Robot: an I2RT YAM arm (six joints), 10 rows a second.
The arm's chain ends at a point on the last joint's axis. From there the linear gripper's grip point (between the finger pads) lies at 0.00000 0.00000 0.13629 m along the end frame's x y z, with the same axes.
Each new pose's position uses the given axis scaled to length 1; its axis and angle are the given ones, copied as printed.
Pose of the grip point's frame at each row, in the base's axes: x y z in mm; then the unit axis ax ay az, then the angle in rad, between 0 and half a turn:
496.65, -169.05, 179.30, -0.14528, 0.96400, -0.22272, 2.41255
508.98, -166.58, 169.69, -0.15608, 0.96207, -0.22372, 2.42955
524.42, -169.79, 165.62, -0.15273, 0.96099, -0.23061, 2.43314
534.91, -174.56, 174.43, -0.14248, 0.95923, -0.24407, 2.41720
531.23, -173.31, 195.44, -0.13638, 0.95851, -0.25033, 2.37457
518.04, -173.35, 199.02, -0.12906, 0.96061, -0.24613, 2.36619
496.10, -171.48, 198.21, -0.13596, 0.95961, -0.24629, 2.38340
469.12, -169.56, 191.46, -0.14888, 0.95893, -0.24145, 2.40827
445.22, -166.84, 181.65, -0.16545, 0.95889, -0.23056, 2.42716
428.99, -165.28, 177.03, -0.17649, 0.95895, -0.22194, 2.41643
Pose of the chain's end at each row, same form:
401.43, -131.15, 269.14, -0.14528, 0.96400, -0.22272, 2.41255
414.95, -128.94, 260.88, -0.15608, 0.96207, -0.22372, 2.42955
430.76, -130.19, 256.36, -0.15273, 0.96099, -0.23061, 2.43314
439.99, -131.62, 262.30, -0.14248, 0.95923, -0.24407, 2.41720
432.57, -129.96, 278.88, -0.13638, 0.95851, -0.25033, 2.37457
418.97, -130.43, 282.20, -0.12906, 0.96061, -0.24613, 2.36619
398.29, -128.62, 282.90, -0.13596, 0.95961, -0.24629, 2.38340
373.10, -128.14, 278.87, -0.14888, 0.95893, -0.24145, 2.40827
350.47, -128.72, 271.89, -0.16545, 0.95889, -0.23056, 2.42716
332.97, -130.52, 267.29, -0.17649, 0.95895, -0.22194, 2.41643

